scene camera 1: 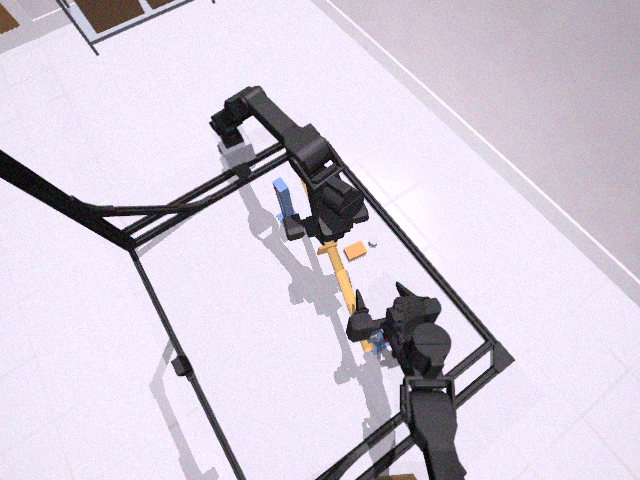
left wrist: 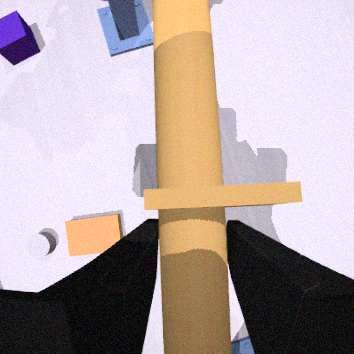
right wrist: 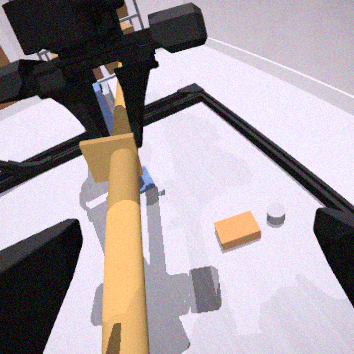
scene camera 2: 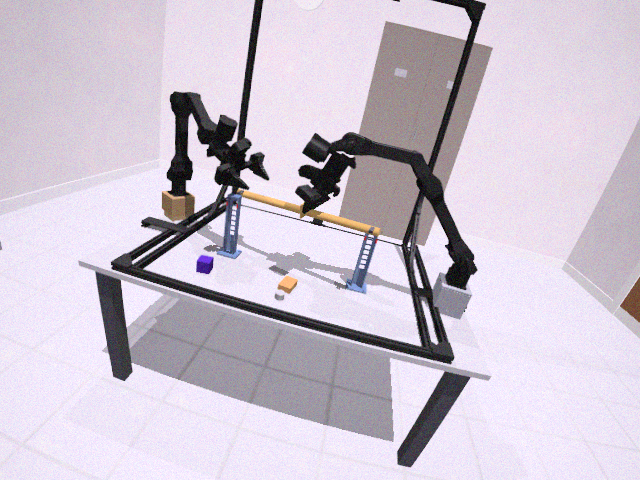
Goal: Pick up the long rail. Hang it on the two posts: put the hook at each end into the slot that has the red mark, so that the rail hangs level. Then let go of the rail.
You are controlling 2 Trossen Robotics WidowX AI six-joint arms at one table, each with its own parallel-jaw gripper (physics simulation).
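Seen in the pictures: left gripper, between the fingertips: (scene camera 1: 329, 243) (left wrist: 191, 230) (right wrist: 124, 150) (scene camera 2: 305, 212); right gripper, between the fingertips: (scene camera 1: 376, 286) (right wrist: 198, 224) (scene camera 2: 259, 184); left arm's base, origin of its link: (scene camera 1: 231, 138) (scene camera 2: 455, 282); right arm's base, origin of its link: (scene camera 2: 178, 193).
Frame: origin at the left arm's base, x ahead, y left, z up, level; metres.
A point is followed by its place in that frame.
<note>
The long yellow rail (scene camera 1: 343, 281) @[x 0.628, y 0.064, z 0.128 m] (scene camera 2: 341, 221) @[x 0.408, y 0.113, z 0.134 m] (left wrist: 187, 110) @[x 0.570, y 0.075, z 0.132 m] (right wrist: 125, 240) @[x 0.634, y 0.070, z 0.126 m] is held off the table, with its ends at the tops of two blue posts. One post (scene camera 2: 231, 227) @[x 0.777, y 0.089, z -0.007 m] (scene camera 1: 379, 341) is at the left of scene camera 2, the other post (scene camera 2: 364, 260) @[x 0.313, y 0.040, z 0.003 m] (scene camera 1: 283, 196) @[x 0.334, y 0.045, z 0.085 m] at its right. Red marks show near both tops; whether the hooks sit in the marked slots cannot be told. My left gripper (scene camera 2: 306, 210) @[x 0.528, y 0.082, z 0.120 m] (left wrist: 191, 230) @[x 0.528, y 0.082, z 0.120 m] is shut on the rail beside its square flange. My right gripper (scene camera 2: 257, 182) @[x 0.681, y 0.113, z 0.176 m] (scene camera 1: 377, 288) @[x 0.681, y 0.113, z 0.176 m] (right wrist: 198, 224) @[x 0.681, y 0.113, z 0.176 m] is open and empty, above the rail's end part.
An orange block (scene camera 1: 355, 250) @[x 0.517, y 0.178, z -0.080 m] (scene camera 2: 287, 284) @[x 0.512, y 0.194, z -0.080 m] (left wrist: 94, 235) @[x 0.514, y 0.177, z -0.080 m] (right wrist: 237, 230) @[x 0.523, y 0.177, z -0.080 m] and a small grey cylinder (scene camera 2: 279, 295) @[x 0.512, y 0.257, z -0.083 m] (right wrist: 275, 215) @[x 0.525, y 0.238, z -0.080 m] lie in front of the posts in scene camera 2. A purple cube (scene camera 2: 205, 264) @[x 0.760, y 0.256, z -0.067 m] (left wrist: 17, 37) @[x 0.758, y 0.225, z -0.060 m] lies near the left post. A black frame (scene camera 2: 289, 317) @[x 0.453, y 0.334, z -0.082 m] borders the table.
</note>
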